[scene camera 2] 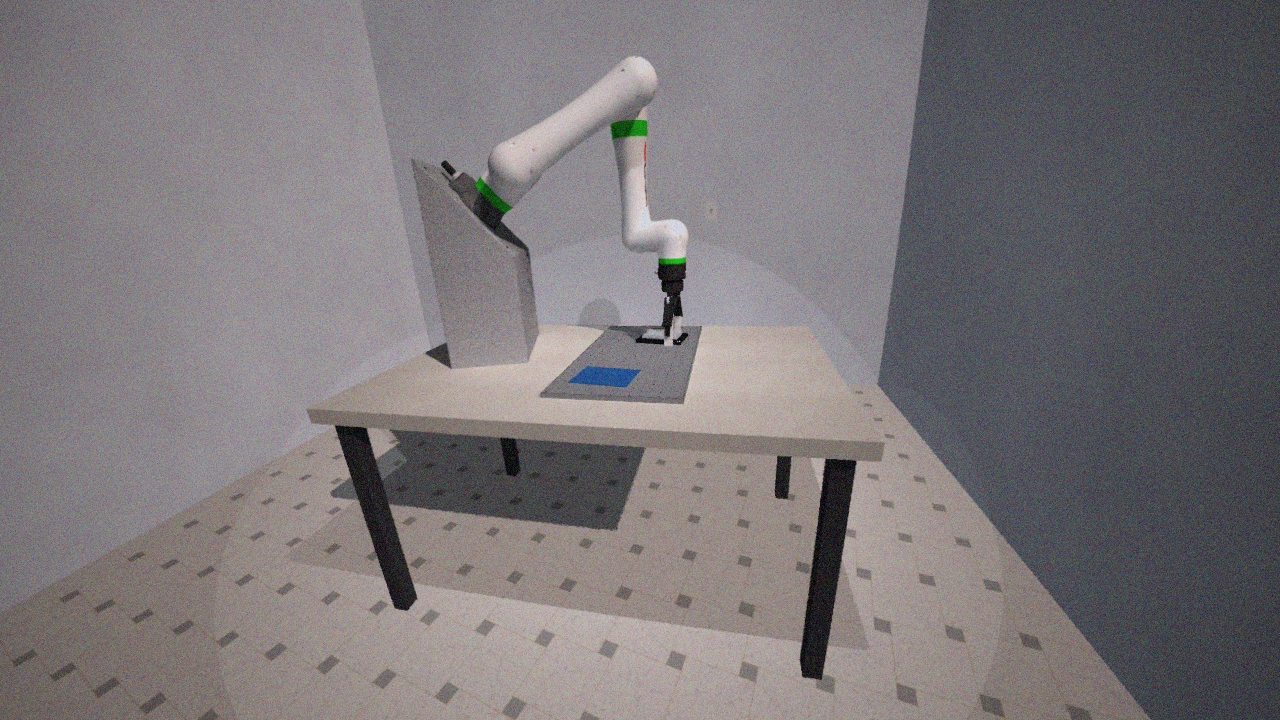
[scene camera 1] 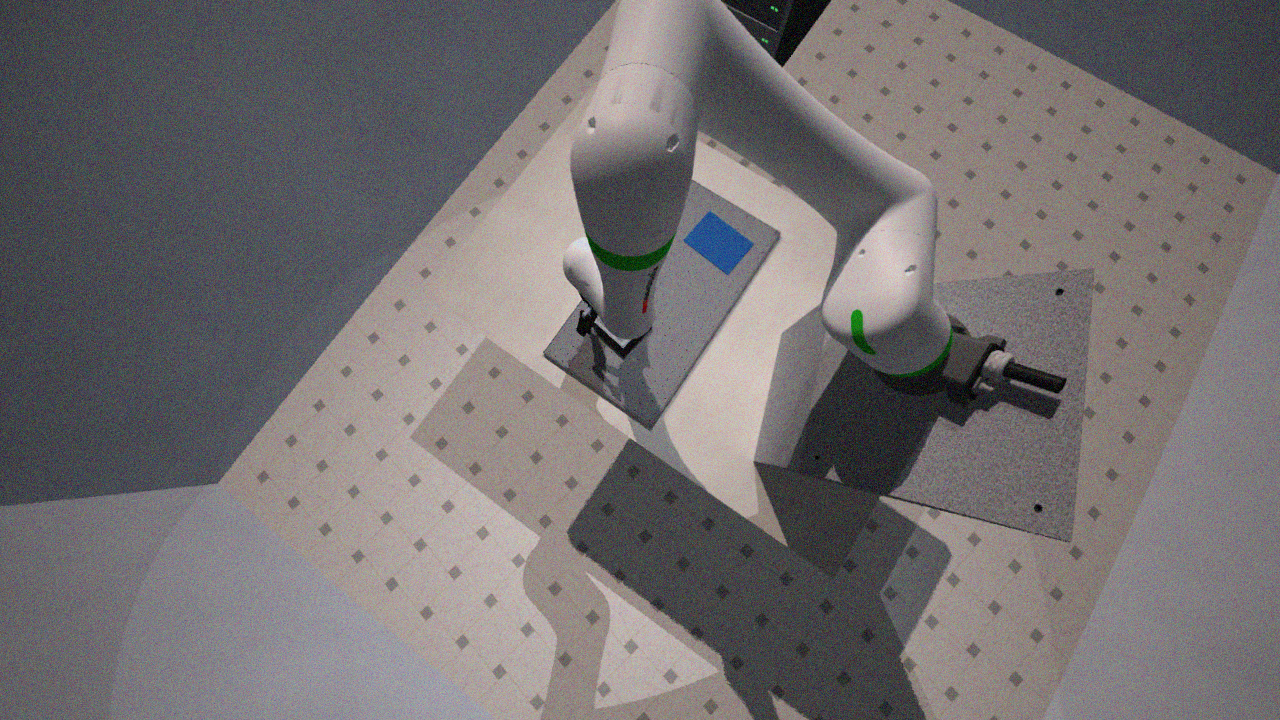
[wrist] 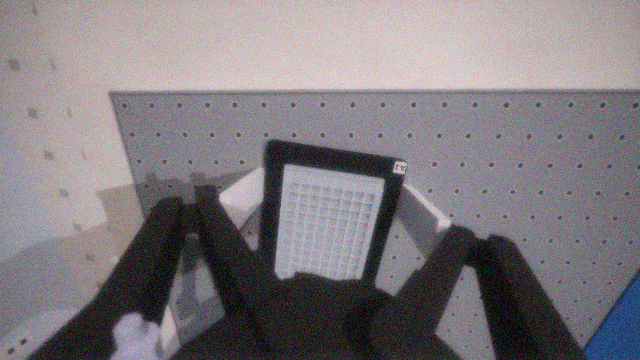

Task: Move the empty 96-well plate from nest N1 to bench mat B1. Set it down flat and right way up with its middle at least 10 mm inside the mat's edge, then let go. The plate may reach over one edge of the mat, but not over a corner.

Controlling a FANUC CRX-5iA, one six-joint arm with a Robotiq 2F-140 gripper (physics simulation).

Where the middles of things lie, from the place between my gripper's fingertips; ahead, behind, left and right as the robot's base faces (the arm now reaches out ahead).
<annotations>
I see my gripper 40 mm past the 96-well plate [wrist: 327, 218] and 20 mm below it. Round my hand: blue bench mat B1 [scene camera 1: 714, 239]: 390 mm to the right, 80 mm behind.
</annotations>
